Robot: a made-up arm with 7 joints. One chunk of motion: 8 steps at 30 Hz.
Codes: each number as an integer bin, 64 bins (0 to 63) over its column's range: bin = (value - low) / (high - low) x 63, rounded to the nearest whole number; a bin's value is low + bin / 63 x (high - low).
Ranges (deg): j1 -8..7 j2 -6..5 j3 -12..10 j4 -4..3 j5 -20..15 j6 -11..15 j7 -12..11
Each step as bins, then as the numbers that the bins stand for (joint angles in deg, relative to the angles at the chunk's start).
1 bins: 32 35 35 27 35 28 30
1 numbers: -0.38 0.11 0.22 -1.00 -0.56 0.56 -1.05
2 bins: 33 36 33 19 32 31 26
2 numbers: -0.14 0.29 -0.48 -1.89 -2.22 1.79 -2.51
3 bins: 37 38 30 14 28 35 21
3 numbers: 0.81 0.63 -1.52 -2.44 -4.44 3.44 -4.33
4 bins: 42 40 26 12 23 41 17
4 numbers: 2.00 0.98 -2.92 -2.67 -7.22 5.92 -5.79
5 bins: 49 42 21 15 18 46 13
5 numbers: 3.67 1.33 -4.67 -2.33 -10.00 7.98 -7.25
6 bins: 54 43 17 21 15 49 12
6 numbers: 4.86 1.51 -6.06 -1.67 -11.67 9.22 -7.62
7 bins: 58 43 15 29 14 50 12
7 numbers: 5.81 1.51 -6.76 -0.78 -12.22 9.63 -7.62
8 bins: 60 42 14 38 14 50 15
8 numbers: 6.29 1.33 -7.11 0.22 -12.22 9.63 -6.52
